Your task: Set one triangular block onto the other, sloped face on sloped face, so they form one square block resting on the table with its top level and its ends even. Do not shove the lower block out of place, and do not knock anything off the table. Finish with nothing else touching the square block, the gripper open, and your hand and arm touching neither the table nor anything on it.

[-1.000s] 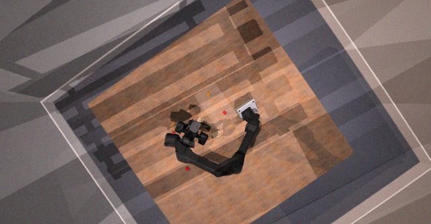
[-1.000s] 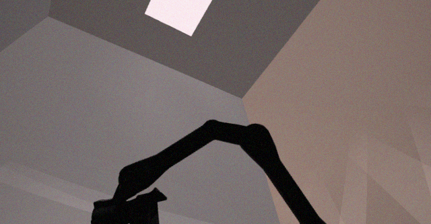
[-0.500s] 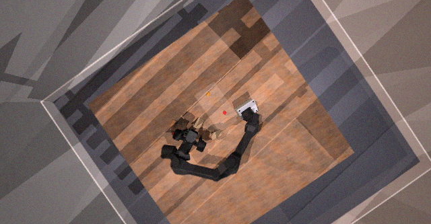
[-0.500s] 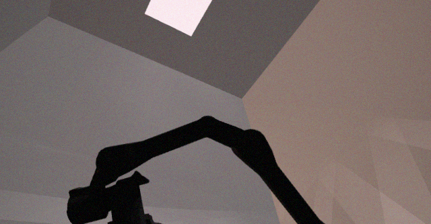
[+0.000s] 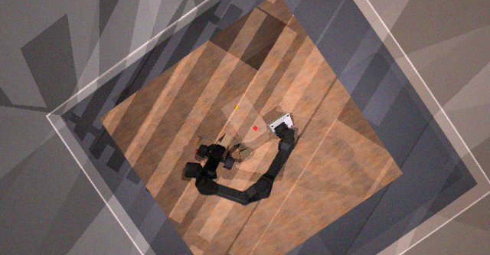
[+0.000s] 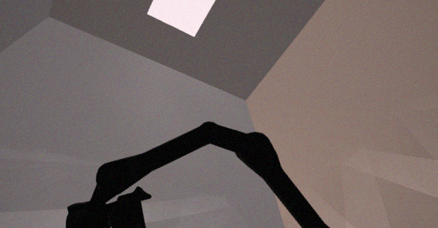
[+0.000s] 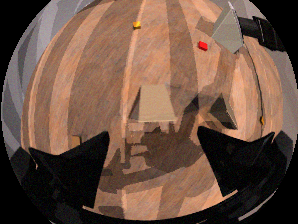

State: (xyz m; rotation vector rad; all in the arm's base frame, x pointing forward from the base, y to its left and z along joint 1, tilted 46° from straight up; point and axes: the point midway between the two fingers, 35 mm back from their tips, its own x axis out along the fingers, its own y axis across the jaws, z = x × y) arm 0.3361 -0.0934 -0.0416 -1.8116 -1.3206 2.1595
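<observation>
Now: gripper tip 3 cm past the tan triangular block, 1 cm to the left of it and 6 cm above it.
</observation>
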